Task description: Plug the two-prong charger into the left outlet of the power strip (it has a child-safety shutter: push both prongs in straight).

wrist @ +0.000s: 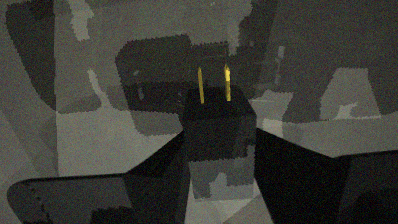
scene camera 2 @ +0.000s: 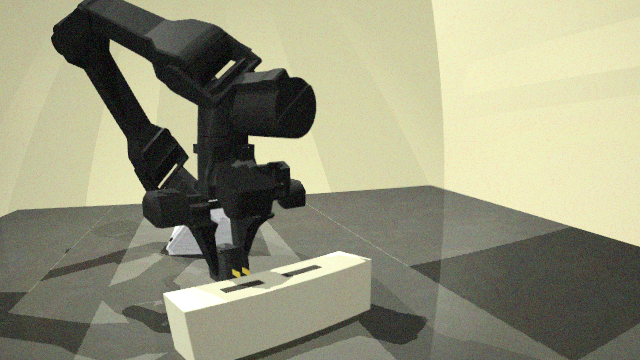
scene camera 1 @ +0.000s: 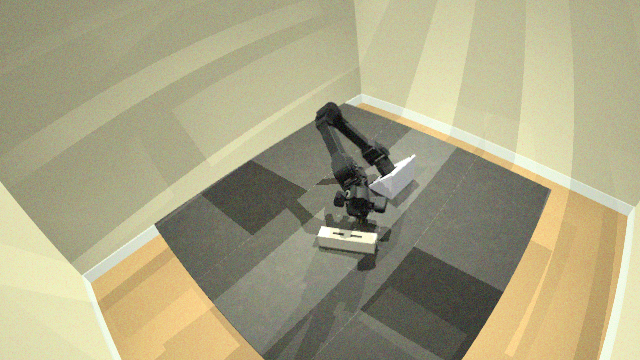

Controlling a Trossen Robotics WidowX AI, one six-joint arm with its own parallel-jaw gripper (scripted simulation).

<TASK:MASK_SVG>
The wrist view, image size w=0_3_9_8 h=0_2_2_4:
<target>my gripper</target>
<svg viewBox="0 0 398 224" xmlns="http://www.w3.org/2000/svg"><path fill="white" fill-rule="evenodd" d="M183 131L140 163L140 165L133 167L126 173L31 178L11 185L7 190L7 200L12 211L22 224L184 224L191 181ZM256 129L254 178L273 224L398 224L398 150L356 153L331 158L293 144L260 128Z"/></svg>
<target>two-prong charger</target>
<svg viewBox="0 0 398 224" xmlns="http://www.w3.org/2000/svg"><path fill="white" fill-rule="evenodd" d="M227 64L224 67L225 86L203 88L201 68L199 67L199 89L187 90L182 126L195 202L253 198L257 114L238 85L230 85L230 70Z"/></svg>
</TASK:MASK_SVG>
